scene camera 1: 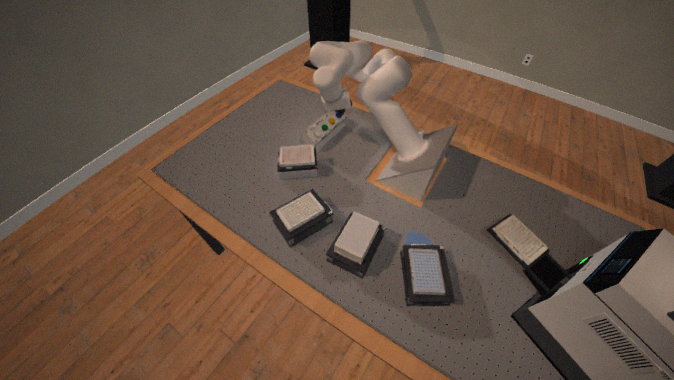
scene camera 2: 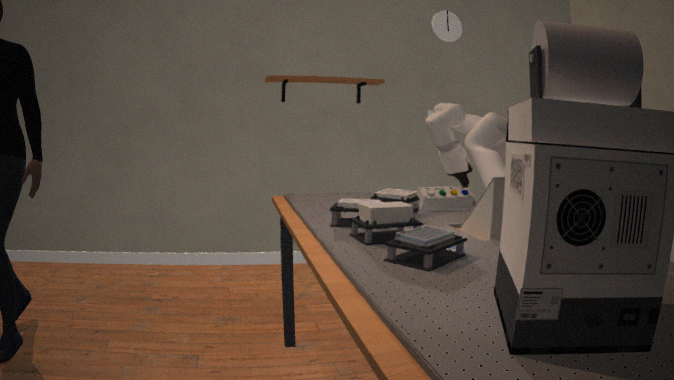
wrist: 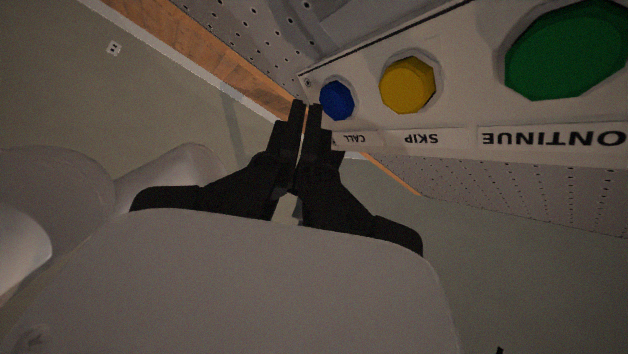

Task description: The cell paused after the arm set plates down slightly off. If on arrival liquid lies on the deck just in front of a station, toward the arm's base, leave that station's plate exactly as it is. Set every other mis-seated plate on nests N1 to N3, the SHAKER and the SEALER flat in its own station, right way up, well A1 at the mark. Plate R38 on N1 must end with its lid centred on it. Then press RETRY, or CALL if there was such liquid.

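Frame: origin at the arm's base, x right, y ahead, z up, level; metres.
Seen in the pictures: gripper, fingertip midpoint: (scene camera 1: 341, 111) (scene camera 2: 466, 185) (wrist: 304, 123); arm's base at its link origin: (scene camera 1: 413, 151).
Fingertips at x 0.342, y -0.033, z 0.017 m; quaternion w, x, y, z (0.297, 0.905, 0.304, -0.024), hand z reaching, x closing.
Pixels of each thing's top centre, then the offset from my fingertips to it. "spot": a spot on its surface instead.
- blue CALL button at its top centre: (wrist: 332, 114) (scene camera 2: 465, 189) (scene camera 1: 338, 113) dy -0.006, dx +0.020, dz -0.019 m
- button box at its top centre: (wrist: 466, 144) (scene camera 2: 445, 187) (scene camera 1: 323, 118) dy +0.068, dx +0.043, dz -0.010 m
- Blue liquid at a spot on its surface: (scene camera 1: 417, 238) spot: dy +0.309, dx -0.496, dz -0.094 m
- station with the blue plate, surface spot: (scene camera 2: 425, 235) (scene camera 1: 432, 276) spot: dy +0.429, dx -0.579, dz -0.036 m
- tall white lidded plate at its top centre: (scene camera 2: 386, 204) (scene camera 1: 357, 233) dy +0.444, dx -0.348, dz -0.003 m
- pinkish plate at its top centre: (scene camera 2: 396, 190) (scene camera 1: 296, 153) dy +0.283, dx +0.010, dz -0.016 m
- large instrument at its top centre: (scene camera 2: 579, 28) dy +0.345, dx -0.976, dz +0.362 m
- yellow SKIP button at its top centre: (wrist: 400, 105) dy +0.044, dx +0.021, dz -0.019 m
- green CONTINUE button at its top centre: (wrist: 553, 84) dy +0.094, dx +0.022, dz -0.019 m
My gripper (wrist: 304, 123) is shut and empty, its tips beside the blue CALL button (wrist: 337, 100) (scene camera 1: 339, 115) (scene camera 2: 465, 192) at the end of the button box (wrist: 450, 107) (scene camera 1: 315, 133) (scene camera 2: 445, 202). Whether the tips touch the button I cannot tell. Blue liquid (scene camera 1: 417, 238) lies on the deck at the arm-base side of the station with the blue plate (scene camera 1: 426, 271) (scene camera 2: 425, 235). A tall white lidded plate (scene camera 1: 357, 237) (scene camera 2: 385, 212) and a cream plate (scene camera 1: 301, 211) sit on the neighbouring nests. A pinkish plate (scene camera 1: 297, 155) sits on a block-like station. Another cream plate (scene camera 1: 521, 238) lies by the large instrument.
The large instrument (scene camera 1: 590, 330) (scene camera 2: 527, 215) stands at the deck's right end. The yellow SKIP button (wrist: 407, 85) and green CONTINUE button (wrist: 565, 55) are next to CALL. The arm's base bracket (scene camera 1: 420, 175) stands at the deck's back edge. A person (scene camera 2: 17, 110) is at the left in scene camera 2.
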